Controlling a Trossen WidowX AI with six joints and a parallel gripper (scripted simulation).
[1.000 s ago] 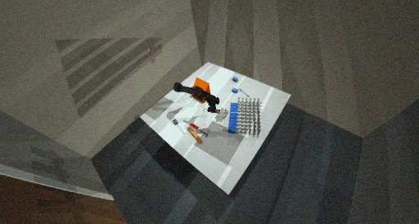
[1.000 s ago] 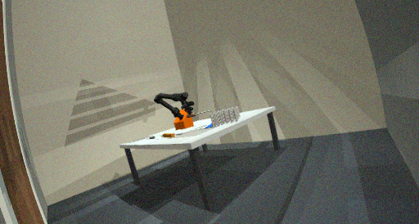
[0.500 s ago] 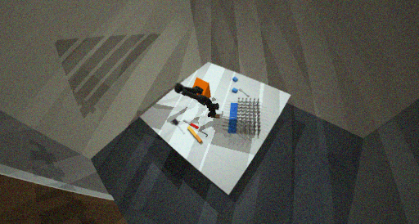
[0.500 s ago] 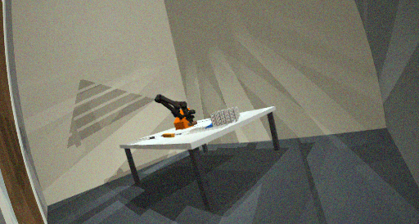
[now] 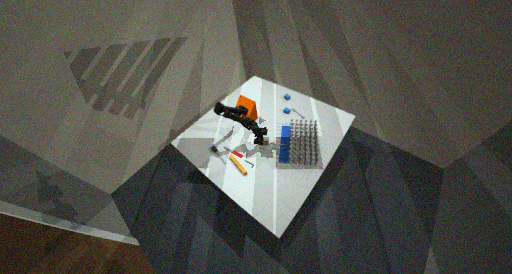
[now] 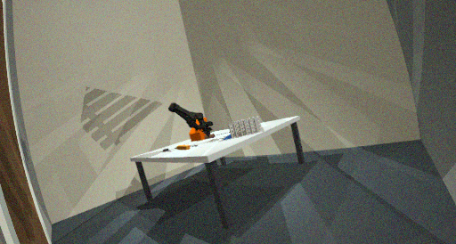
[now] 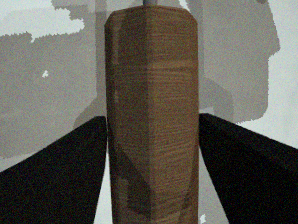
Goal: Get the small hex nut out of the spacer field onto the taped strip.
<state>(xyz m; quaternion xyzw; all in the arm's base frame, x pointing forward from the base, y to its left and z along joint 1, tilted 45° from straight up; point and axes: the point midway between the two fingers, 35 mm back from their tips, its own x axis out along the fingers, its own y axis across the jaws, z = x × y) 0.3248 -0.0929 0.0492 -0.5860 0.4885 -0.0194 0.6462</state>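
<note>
Now: the blue taped strip 12 cm ahead of my gripper tip, 15 cm to the left of it and 4 cm below it. The rest, counted from my gripper tip: orange-handled tool (1 cm behind, 28 cm to the right, 2 cm below); bent key (6 cm ahead, 20 cm to the right, 3 cm below); red-handled tool (15 cm behind, 23 cm to the right, 3 cm below).
</note>
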